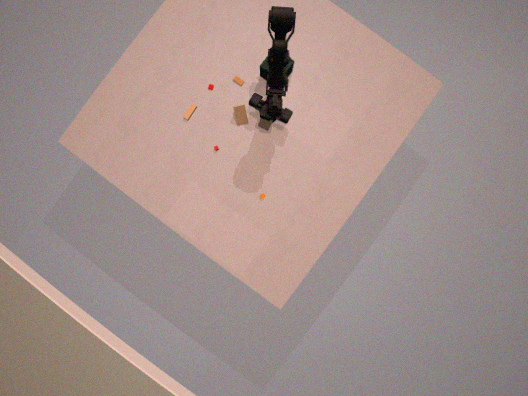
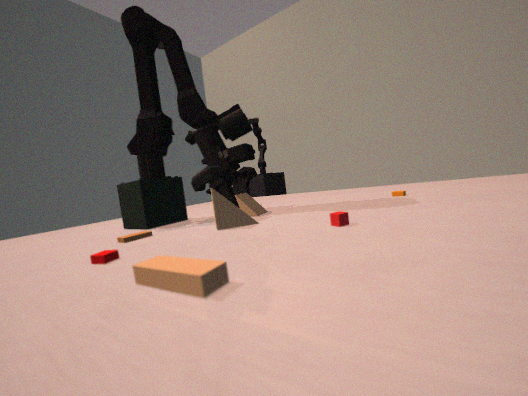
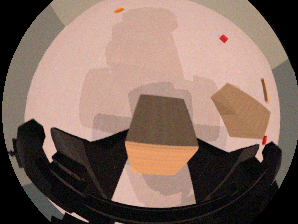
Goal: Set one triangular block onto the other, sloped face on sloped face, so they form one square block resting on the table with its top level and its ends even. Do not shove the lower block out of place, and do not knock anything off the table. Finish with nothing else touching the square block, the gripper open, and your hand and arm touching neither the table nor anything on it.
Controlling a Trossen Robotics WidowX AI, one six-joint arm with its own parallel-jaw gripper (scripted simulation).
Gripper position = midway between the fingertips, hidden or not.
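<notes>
My gripper (image 2: 244,210) is visible to me, and image 3 shows my gripper (image 3: 159,135) as well. I see a triangular block (image 3: 160,141). I also see a triangular block (image 2: 227,215), together with a tan rectangular block (image 2: 197,277).
</notes>
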